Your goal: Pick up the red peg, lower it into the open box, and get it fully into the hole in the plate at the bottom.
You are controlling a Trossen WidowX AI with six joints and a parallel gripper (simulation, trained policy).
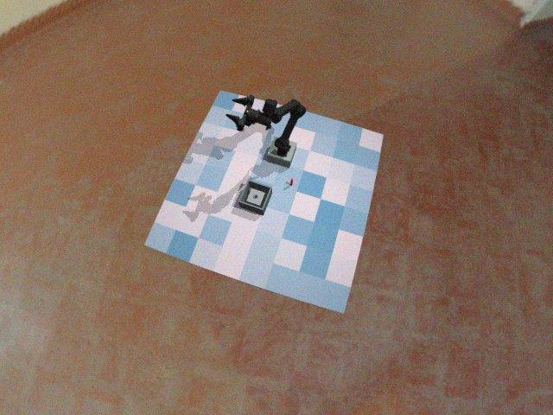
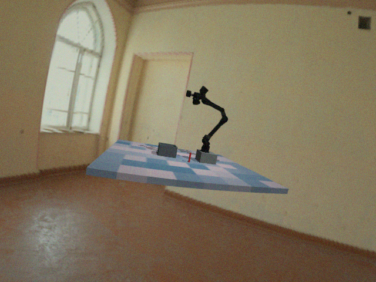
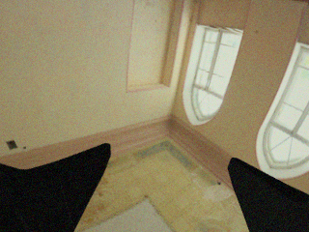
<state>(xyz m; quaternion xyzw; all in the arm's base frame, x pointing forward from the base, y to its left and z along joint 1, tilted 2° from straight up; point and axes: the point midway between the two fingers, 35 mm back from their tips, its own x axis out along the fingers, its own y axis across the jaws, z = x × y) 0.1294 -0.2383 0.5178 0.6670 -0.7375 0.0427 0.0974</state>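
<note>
My gripper tip is now 7 cm short of the red peg, 35 cm to the right of it and 59 cm above it. From my gripper tip the other things lie so: light grey plate: 22 cm ahead, 14 cm to the left, 58 cm below; grey box: 22 cm ahead, 14 cm to the left, 60 cm below.
</note>
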